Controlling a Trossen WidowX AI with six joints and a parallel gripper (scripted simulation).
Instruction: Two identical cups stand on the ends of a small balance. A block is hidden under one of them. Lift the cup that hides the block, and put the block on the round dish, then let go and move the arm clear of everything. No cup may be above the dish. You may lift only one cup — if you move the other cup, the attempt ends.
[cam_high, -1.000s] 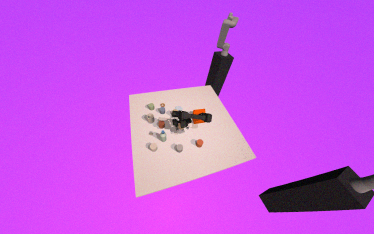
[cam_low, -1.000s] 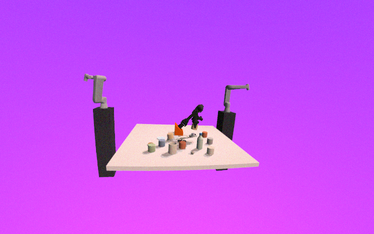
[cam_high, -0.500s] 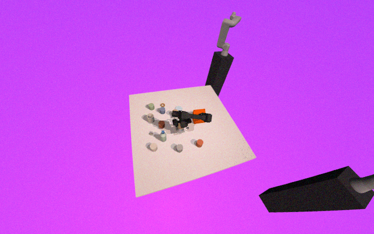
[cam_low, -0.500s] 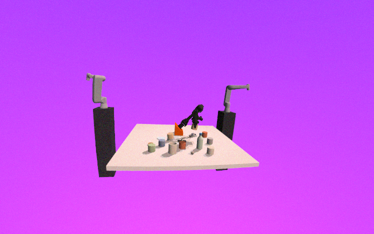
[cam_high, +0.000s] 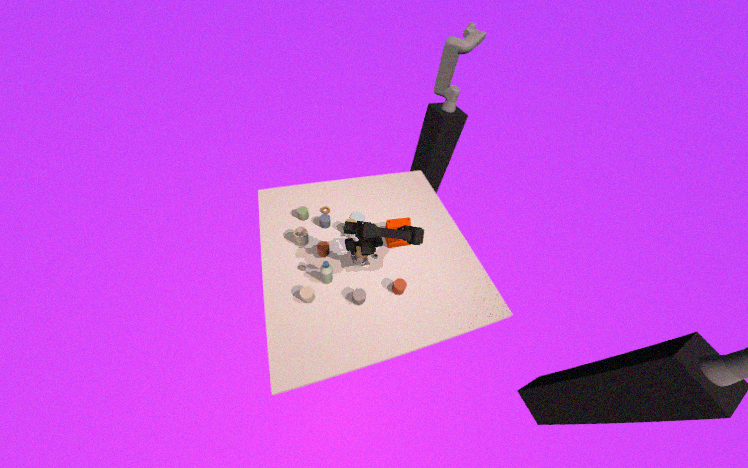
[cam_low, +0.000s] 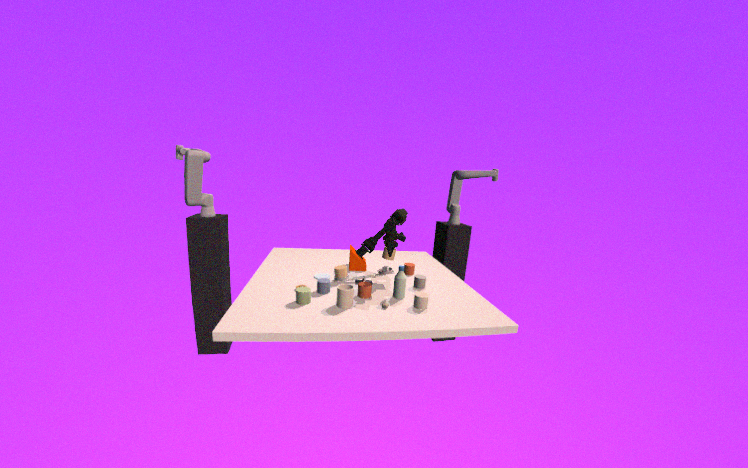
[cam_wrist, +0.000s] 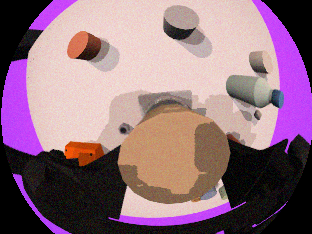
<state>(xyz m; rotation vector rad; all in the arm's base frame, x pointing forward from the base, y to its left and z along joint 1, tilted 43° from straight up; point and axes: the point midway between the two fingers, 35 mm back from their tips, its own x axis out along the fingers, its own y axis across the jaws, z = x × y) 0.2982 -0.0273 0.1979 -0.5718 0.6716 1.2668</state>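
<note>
The pale round dish is 12 cm behind my gripper tip, 37 cm to the right of it and 17 cm below it. Round my gripper tip: tan cup (2 cm to the left, 1 cm above); grey balance (1 cm behind, 14 cm to the right, 13 cm below); green bottle (20 cm ahead, 1 cm to the left, 6 cm below).
</note>
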